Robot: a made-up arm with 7 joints. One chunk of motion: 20 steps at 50 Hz.
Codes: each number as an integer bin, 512 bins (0 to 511) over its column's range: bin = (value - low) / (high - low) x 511, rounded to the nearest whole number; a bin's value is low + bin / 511 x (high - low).
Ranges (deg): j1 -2..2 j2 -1..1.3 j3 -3.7..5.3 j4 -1.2..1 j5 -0.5..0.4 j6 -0.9..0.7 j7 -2.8..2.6
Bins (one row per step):
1: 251 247 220 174 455 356 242
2: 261 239 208 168 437 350 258
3: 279 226 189 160 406 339 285
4: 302 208 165 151 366 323 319
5: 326 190 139 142 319 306 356
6: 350 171 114 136 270 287 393
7: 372 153 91 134 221 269 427
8: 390 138 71 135 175 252 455
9: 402 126 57 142 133 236 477
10: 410 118 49 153 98 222 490
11: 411 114 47 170 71 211 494
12: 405 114 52 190 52 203 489
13: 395 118 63 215 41 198 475
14: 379 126 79 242 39 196 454
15: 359 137 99 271 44 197 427
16: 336 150 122 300 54 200 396
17: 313 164 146 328 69 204 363
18: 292 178 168 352 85 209 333
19: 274 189 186 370 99 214 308
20: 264 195 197 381 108 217 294
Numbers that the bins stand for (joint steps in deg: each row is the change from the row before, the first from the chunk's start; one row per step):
1: -0.035 0.112 0.175 -0.451 0.301 0.215 -0.243
2: 0.043 0.076 -0.037 -0.477 0.270 0.196 -0.074
3: 0.184 0.017 -0.371 -0.511 0.215 0.161 0.212
4: 0.364 -0.064 -0.794 -0.550 0.145 0.111 0.571
5: 0.552 -0.145 -1.252 -0.589 0.062 0.058 0.962
6: 0.740 -0.230 -1.692 -0.614 -0.024 -0.001 1.353
7: 0.912 -0.311 -2.097 -0.623 -0.111 -0.058 1.712
8: 1.053 -0.379 -2.450 -0.619 -0.192 -0.111 2.008
9: 1.147 -0.433 -2.696 -0.589 -0.266 -0.161 2.241
10: 1.209 -0.469 -2.837 -0.541 -0.327 -0.205 2.378
11: 1.217 -0.487 -2.872 -0.468 -0.375 -0.239 2.420
12: 1.170 -0.487 -2.784 -0.382 -0.408 -0.264 2.368
13: 1.092 -0.469 -2.590 -0.274 -0.428 -0.280 2.220
14: 0.967 -0.433 -2.309 -0.158 -0.431 -0.286 1.998
15: 0.810 -0.383 -1.956 -0.033 -0.423 -0.283 1.712
16: 0.630 -0.325 -1.551 0.092 -0.405 -0.274 1.385
17: 0.450 -0.262 -1.129 0.212 -0.378 -0.261 1.036
18: 0.286 -0.199 -0.741 0.315 -0.350 -0.246 0.719
19: 0.145 -0.149 -0.424 0.393 -0.326 -0.230 0.455
20: 0.067 -0.122 -0.230 0.440 -0.310 -0.221 0.307

